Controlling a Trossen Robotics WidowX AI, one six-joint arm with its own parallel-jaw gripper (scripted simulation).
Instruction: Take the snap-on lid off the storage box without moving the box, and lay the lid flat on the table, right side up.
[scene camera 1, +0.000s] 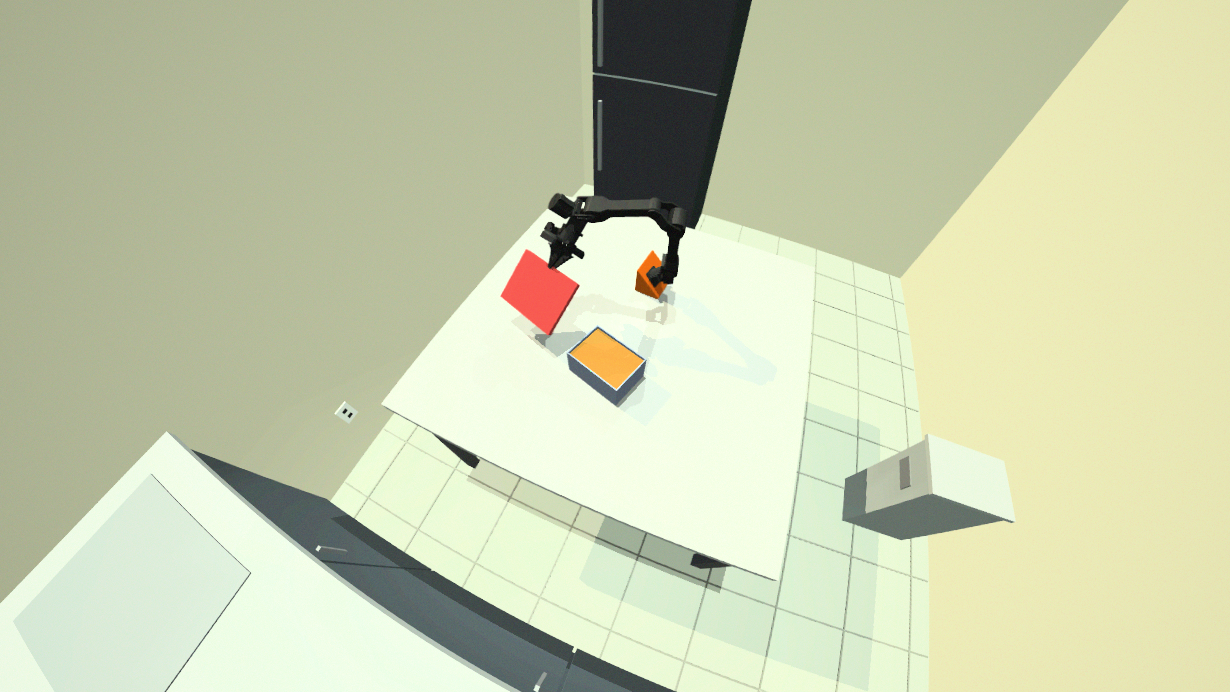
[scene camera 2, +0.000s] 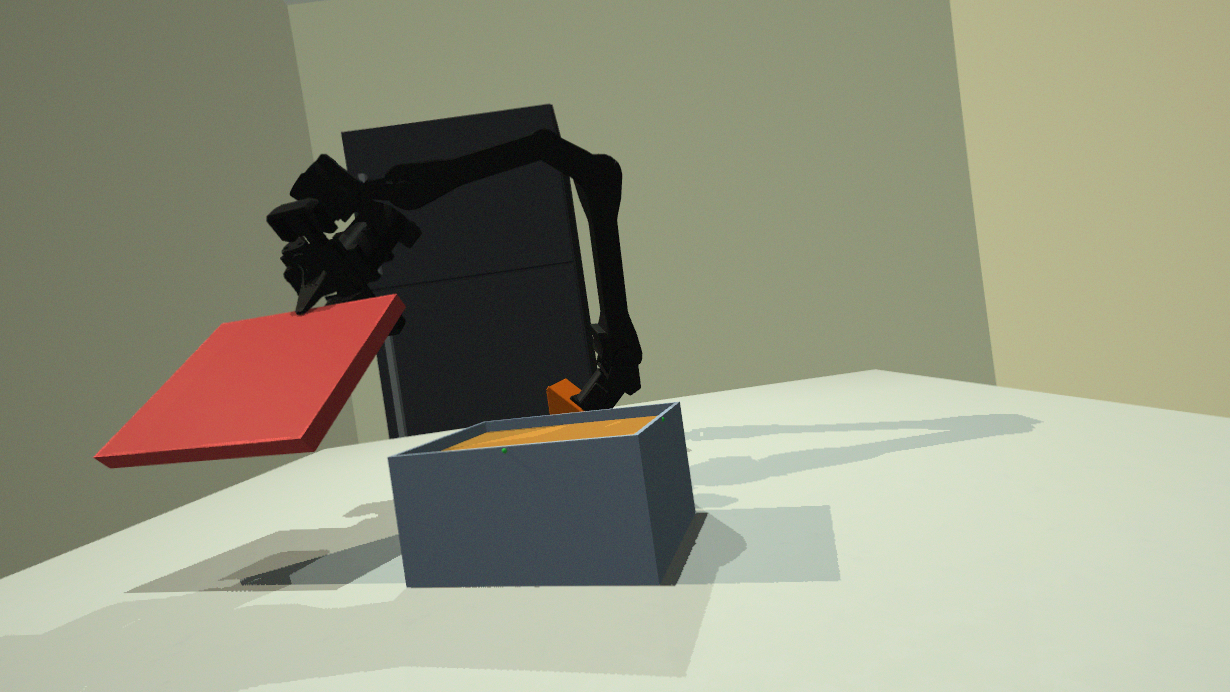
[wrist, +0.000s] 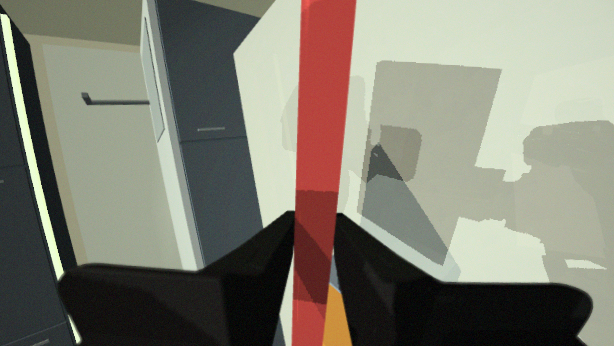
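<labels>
A red lid shows in scene camera 1 and in scene camera 2, and also in the wrist view (326, 41). On the red lid, (scene camera 2: 272, 385) and (scene camera 1: 541, 303) are the same spot. Scene camera 1 and scene camera 2 show the gripper too, and it is there in the wrist view (314, 220) as well. On the gripper, (scene camera 1: 558, 255) is the same spot as (scene camera 2: 328, 268).
</labels>
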